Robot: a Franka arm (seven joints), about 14 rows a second.
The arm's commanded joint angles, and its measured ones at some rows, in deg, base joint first. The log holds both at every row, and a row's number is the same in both.
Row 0, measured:
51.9, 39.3, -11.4, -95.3, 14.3, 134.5, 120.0
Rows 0 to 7, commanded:
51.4, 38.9, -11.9, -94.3, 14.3, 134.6, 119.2
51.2, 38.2, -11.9, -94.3, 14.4, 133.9, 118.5
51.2, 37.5, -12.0, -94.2, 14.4, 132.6, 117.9
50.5, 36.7, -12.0, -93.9, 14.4, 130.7, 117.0
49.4, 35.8, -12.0, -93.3, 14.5, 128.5, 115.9
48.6, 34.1, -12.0, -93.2, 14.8, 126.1, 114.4
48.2, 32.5, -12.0, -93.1, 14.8, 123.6, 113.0
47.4, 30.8, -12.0, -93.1, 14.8, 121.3, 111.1
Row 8, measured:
49.0, 35.1, -12.3, -92.8, 14.3, 126.4, 114.5
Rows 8 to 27, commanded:
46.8, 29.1, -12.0, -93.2, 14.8, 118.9, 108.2
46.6, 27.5, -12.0, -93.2, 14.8, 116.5, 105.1
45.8, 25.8, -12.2, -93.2, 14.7, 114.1, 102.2
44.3, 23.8, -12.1, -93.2, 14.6, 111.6, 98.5
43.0, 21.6, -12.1, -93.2, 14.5, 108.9, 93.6
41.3, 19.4, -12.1, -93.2, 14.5, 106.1, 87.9
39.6, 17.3, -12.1, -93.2, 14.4, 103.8, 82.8
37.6, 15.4, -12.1, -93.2, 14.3, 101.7, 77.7
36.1, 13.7, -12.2, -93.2, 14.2, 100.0, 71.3
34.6, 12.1, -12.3, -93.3, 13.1, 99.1, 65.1
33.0, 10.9, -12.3, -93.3, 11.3, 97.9, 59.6
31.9, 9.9, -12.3, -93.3, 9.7, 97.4, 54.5
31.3, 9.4, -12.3, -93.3, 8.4, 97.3, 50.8
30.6, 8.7, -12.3, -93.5, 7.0, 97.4, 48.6
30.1, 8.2, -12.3, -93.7, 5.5, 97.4, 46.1
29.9, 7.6, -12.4, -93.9, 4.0, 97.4, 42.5
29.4, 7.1, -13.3, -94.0, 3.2, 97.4, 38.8
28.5, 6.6, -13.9, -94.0, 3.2, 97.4, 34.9
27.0, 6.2, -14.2, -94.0, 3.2, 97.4, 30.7
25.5, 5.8, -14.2, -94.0, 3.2, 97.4, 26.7
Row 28, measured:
28.2, 8.1, -14.2, -92.6, 4.1, 97.5, 34.2
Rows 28 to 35, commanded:
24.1, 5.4, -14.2, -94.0, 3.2, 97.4, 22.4
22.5, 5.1, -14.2, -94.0, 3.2, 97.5, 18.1
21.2, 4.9, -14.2, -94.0, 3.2, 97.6, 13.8
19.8, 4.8, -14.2, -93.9, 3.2, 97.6, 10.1
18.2, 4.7, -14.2, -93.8, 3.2, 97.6, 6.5
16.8, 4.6, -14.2, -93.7, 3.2, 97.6, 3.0
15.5, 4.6, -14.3, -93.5, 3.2, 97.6, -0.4
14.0, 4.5, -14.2, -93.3, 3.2, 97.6, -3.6
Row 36, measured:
16.3, 5.8, -14.8, -92.7, 4.0, 97.5, 2.3
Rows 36 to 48, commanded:
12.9, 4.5, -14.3, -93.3, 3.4, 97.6, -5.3
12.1, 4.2, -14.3, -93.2, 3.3, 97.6, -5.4
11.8, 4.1, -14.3, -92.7, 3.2, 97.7, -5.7
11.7, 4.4, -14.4, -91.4, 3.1, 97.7, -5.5
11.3, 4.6, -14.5, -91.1, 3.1, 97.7, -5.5
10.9, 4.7, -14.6, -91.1, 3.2, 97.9, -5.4
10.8, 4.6, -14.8, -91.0, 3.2, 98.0, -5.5
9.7, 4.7, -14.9, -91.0, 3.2, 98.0, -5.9
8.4, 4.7, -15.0, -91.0, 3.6, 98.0, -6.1
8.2, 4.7, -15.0, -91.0, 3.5, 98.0, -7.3
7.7, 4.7, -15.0, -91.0, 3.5, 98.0, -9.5
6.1, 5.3, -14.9, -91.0, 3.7, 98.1, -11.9
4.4, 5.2, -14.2, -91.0, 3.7, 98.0, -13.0
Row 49, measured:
7.1, 4.8, -15.2, -91.5, 3.9, 97.8, -9.7
